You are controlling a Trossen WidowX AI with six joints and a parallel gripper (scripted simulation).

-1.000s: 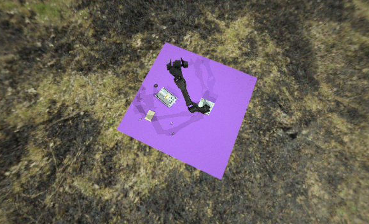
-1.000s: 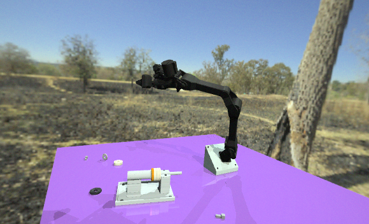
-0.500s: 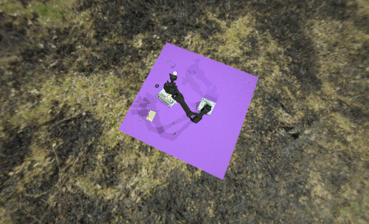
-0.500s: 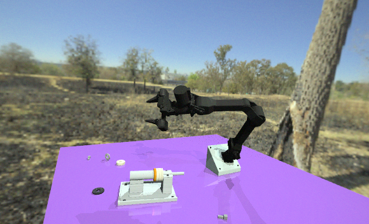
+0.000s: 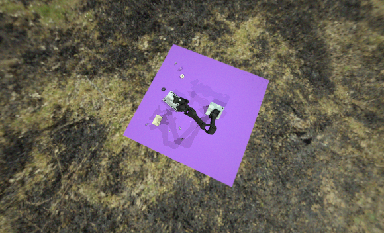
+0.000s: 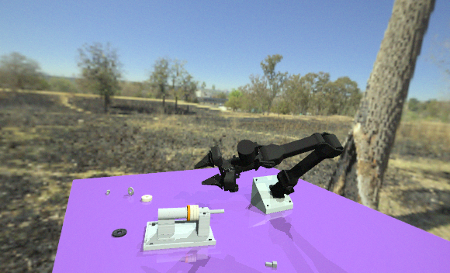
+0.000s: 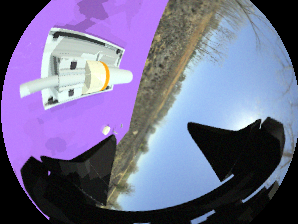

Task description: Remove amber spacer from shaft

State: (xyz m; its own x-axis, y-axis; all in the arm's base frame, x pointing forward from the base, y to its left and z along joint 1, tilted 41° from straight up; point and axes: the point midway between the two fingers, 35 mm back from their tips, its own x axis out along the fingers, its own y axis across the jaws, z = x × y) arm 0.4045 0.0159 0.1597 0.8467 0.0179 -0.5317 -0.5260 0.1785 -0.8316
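Right now my gripper tip is 13 cm above the steel shaft and 2 cm to the right of it. From my gripper tip the other things lie so: black ring (25 cm ahead, 20 cm below, 5 cm to the right); then amber spacer (13 cm below, 3 cm ahead, 2 cm to the left); then pale yellow card (30 cm to the left, 20 cm below, 10 cm ahead).
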